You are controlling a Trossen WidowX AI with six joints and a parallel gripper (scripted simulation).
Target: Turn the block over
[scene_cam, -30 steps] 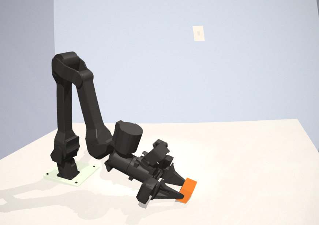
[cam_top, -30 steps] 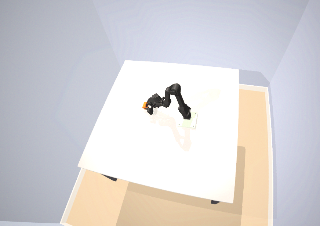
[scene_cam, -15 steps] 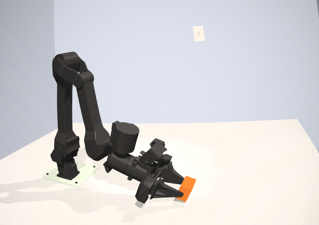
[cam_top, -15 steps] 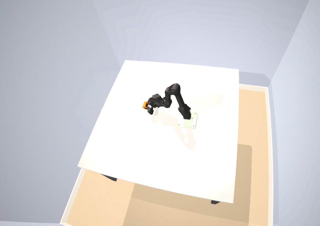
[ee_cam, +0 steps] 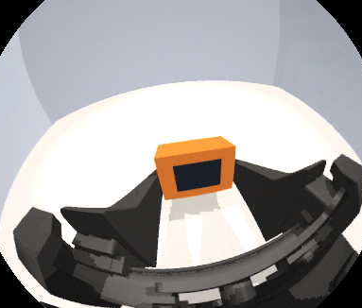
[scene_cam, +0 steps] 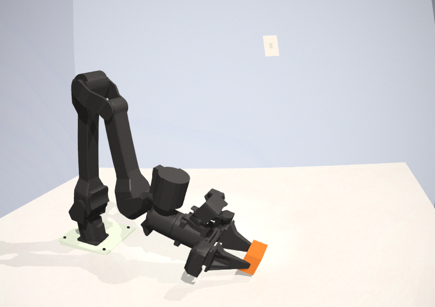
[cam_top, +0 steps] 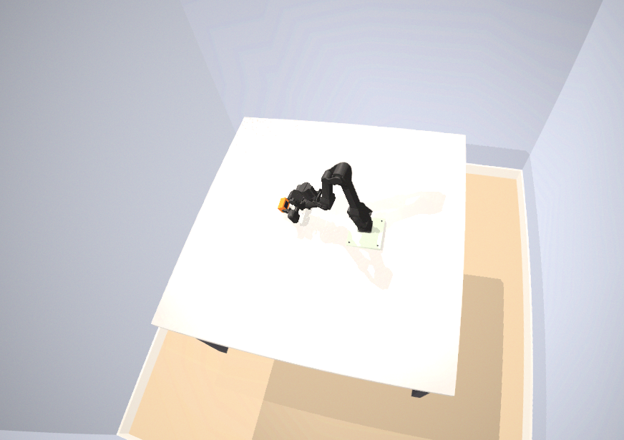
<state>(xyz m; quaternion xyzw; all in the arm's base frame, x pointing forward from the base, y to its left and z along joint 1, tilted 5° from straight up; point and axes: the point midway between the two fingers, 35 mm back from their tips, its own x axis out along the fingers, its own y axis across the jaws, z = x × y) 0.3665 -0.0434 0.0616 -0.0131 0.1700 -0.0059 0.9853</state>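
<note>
The orange block is 1 cm behind my gripper tip.
</note>
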